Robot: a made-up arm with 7 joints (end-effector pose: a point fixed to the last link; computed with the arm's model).
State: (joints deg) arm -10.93 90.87 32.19 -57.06 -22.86 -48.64 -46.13
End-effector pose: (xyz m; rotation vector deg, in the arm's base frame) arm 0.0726 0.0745 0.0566 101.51 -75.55 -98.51
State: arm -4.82 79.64 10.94 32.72 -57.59 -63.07 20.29
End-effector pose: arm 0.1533 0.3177 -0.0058 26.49 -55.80 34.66
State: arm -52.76 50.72 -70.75 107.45 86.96 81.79 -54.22
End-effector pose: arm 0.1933 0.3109 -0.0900 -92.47 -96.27 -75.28
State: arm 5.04 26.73 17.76 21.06 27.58 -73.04 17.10
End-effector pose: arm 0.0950 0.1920 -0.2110 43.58 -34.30 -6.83
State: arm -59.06 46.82 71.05 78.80 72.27 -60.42 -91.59
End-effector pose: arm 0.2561 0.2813 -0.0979 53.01 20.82 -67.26
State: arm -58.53 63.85 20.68 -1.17 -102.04 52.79 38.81
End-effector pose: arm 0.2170 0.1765 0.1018 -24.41 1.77 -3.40
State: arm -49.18 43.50 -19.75 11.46 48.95 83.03 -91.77
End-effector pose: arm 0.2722 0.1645 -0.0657 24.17 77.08 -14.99
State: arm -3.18 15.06 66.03 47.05 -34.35 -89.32 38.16
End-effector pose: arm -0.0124 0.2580 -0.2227 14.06 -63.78 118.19
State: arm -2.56 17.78 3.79 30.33 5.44 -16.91 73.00
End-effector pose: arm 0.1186 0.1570 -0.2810 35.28 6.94 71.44
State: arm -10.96 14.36 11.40 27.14 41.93 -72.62 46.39
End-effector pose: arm 0.1533 0.1187 -0.2310 25.17 -48.77 11.31
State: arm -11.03 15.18 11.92 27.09 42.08 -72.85 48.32
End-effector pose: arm 0.1537 0.1229 -0.2293 25.26 -49.70 12.95
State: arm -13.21 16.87 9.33 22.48 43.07 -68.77 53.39
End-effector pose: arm 0.1693 0.1180 -0.2142 25.43 -55.10 15.27
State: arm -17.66 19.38 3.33 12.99 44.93 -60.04 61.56
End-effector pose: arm 0.1942 0.0994 -0.1824 24.32 -65.73 18.79
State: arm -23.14 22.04 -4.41 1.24 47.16 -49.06 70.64
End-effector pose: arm 0.2109 0.0707 -0.1419 20.10 -78.83 23.45
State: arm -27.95 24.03 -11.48 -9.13 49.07 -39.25 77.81
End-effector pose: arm 0.2124 0.0436 -0.1075 13.56 -89.58 27.83
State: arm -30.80 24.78 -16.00 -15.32 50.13 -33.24 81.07
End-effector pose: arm 0.2074 0.0270 -0.0887 8.66 -94.92 30.10
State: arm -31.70 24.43 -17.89 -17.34 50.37 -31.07 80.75
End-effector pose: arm 0.2043 0.0196 -0.0834 7.39 -95.80 29.98
